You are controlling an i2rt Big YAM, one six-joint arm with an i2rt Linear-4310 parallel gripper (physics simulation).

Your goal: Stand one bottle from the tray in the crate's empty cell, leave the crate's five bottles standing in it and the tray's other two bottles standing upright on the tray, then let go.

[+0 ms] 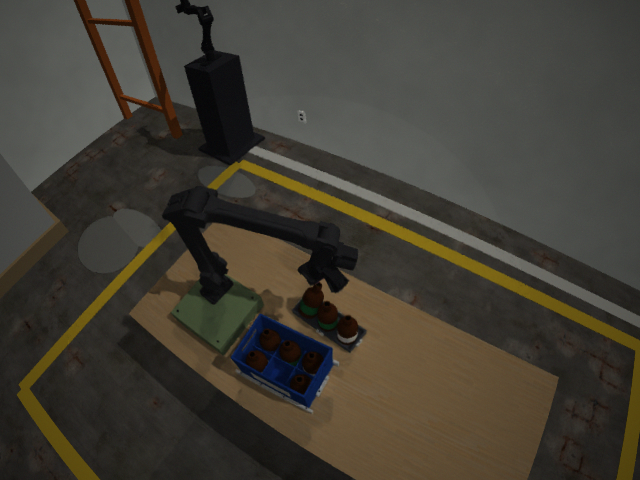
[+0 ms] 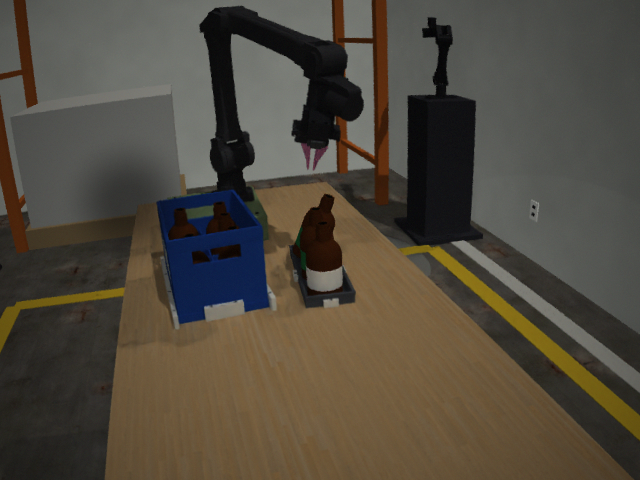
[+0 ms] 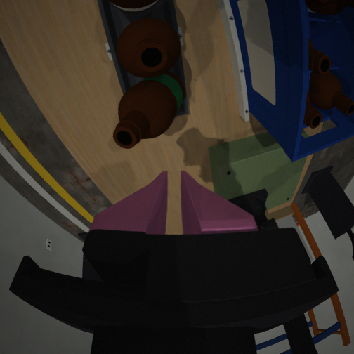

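Pixels of known places: gripper, fingertip midpoint: [image 1: 310, 282] [image 2: 310, 168]; arm's base, origin of the base link: [image 1: 216, 288].
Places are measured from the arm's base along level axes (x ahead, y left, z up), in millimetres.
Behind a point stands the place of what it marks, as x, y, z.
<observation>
My gripper [image 2: 310, 168] @(347, 167, 156) [image 3: 173, 178] is shut and empty, above and beyond the tray's robot-side end. The nearest tray bottle [image 1: 312, 297] @(349, 166, 54) [image 2: 327, 202] @(360, 200, 78) [image 3: 150, 110], brown with a green label, leans away from the crate, its base in the tray. The middle bottle [image 1: 327, 313] @(427, 147, 48) [image 3: 150, 45] and the white-labelled bottle [image 1: 347, 326] @(514, 142, 56) [image 2: 324, 255] @(539, 151, 30) stand upright on the dark tray [image 2: 315, 300] @(553, 127, -59) [image 3: 185, 100]. The blue crate [image 1: 321, 379] @(539, -47, -10) [image 2: 222, 281] @(540, -52, 0) [image 3: 290, 75] holds five brown bottles. Its empty cell [image 1: 279, 370] @(387, -97, -67) is the middle one of the row farther from the tray.
The green base plate [image 1: 211, 320] @(77, -112, -5) [image 3: 255, 170] of the arm lies beside the crate's end. White brackets [image 2: 224, 310] @(553, -55, -57) edge the crate's foot. A narrow strip of the wooden table [image 1: 423, 392] @(857, 122, -75) [image 2: 361, 387] @(831, 143, -75) separates crate and tray. A dark pedestal [image 1: 219, 103] [image 2: 440, 165] stands beyond the table.
</observation>
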